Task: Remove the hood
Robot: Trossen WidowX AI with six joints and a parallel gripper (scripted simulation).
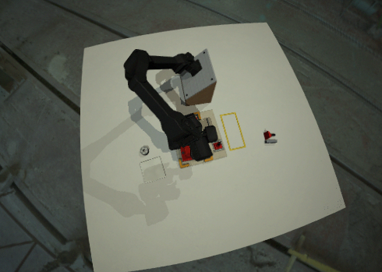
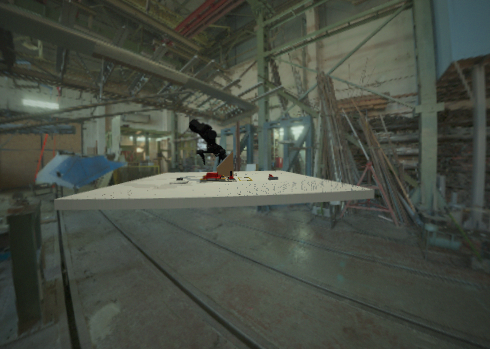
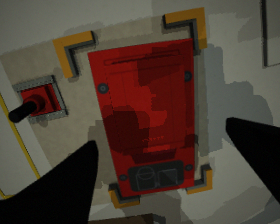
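Now: gripper tip 6 cm above the red hood.
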